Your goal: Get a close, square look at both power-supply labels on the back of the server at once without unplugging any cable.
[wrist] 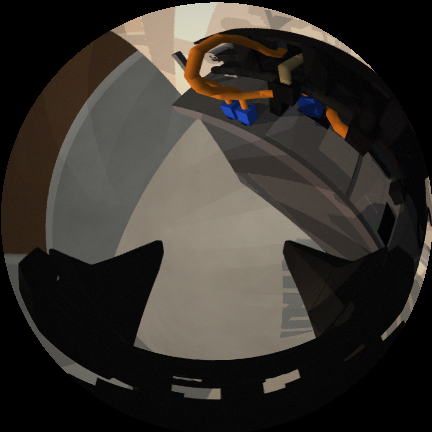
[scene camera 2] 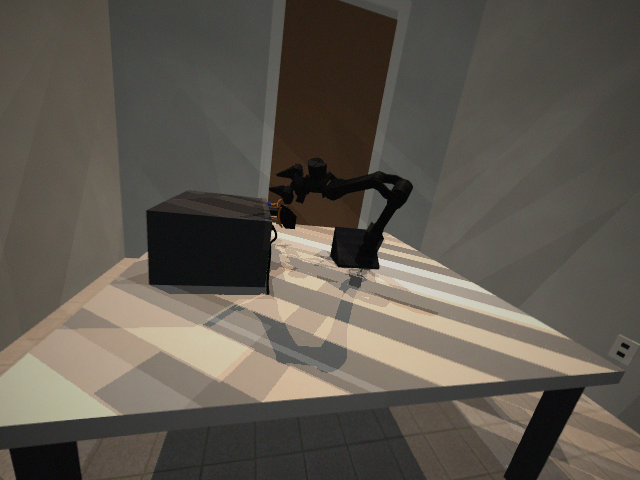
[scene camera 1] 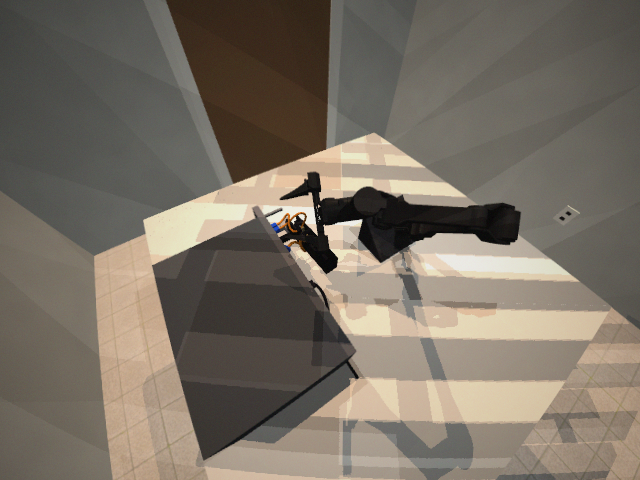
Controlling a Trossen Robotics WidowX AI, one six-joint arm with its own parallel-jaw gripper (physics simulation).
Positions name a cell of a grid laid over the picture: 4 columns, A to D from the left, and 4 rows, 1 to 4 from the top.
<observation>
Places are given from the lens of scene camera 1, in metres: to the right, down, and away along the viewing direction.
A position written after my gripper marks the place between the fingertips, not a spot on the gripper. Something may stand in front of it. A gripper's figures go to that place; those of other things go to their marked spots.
my gripper (scene camera 1: B2): -0.09, -0.05, 0.53
black power strip (scene camera 1: C3): 0.02, 0.06, 0.64
</observation>
